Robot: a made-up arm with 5 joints.
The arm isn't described. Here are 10 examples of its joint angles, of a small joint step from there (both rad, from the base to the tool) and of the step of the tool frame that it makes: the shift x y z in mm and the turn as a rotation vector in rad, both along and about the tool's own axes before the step.
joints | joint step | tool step
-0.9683 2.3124 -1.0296 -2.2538 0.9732 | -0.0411 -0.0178 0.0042 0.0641 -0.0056 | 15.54 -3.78 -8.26 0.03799 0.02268 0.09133
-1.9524 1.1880 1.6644 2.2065 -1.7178 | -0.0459 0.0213 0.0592 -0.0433 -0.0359 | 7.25 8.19 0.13 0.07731 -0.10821 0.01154
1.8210 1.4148 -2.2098 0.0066 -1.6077 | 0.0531 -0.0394 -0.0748 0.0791 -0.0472 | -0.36 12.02 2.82 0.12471 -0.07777 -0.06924
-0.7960 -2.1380 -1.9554 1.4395 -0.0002 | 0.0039 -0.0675 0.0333 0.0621 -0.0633 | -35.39 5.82 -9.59 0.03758 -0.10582 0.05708
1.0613 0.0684 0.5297 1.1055 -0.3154 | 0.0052 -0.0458 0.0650 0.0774 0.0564 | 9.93 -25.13 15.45 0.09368 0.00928 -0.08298
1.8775 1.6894 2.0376 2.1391 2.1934 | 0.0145 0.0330 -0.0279 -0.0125 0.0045 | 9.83 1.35 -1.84 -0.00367 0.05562 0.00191
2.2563 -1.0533 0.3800 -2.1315 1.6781 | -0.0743 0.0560 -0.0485 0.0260 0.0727 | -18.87 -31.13 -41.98 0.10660 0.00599 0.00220
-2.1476 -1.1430 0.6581 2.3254 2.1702 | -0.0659 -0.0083 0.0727 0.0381 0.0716 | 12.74 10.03 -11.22 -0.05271 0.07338 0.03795
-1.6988 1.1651 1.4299 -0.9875 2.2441 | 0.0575 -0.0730 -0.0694 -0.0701 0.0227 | -27.38 40.34 1.36 -0.04787 -0.04121 -0.14424
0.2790 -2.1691 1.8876 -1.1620 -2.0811 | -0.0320 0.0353 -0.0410 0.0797 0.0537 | 13.24 3.63 13.93 -0.03901 -0.02426 -0.06214
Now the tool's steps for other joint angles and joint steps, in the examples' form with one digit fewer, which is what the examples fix.
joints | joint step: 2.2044 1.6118 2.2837 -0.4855 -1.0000 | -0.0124 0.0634 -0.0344 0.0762 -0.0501
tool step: -26.5 -17.6 7.5 0.0591 -0.1040 -0.1000
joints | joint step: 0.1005 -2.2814 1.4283 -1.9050 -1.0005 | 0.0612 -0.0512 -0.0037 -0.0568 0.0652
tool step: 7.7 0.3 -23.6 0.0417 0.0883 0.0393
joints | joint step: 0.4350 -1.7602 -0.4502 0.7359 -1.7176 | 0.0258 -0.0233 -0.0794 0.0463 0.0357
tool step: 9.3 -3.3 2.6 0.0412 0.0617 -0.0703
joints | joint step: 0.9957 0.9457 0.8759 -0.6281 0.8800 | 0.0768 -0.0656 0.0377 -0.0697 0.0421
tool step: 31.8 26.4 22.9 -0.0937 0.0913 -0.0091
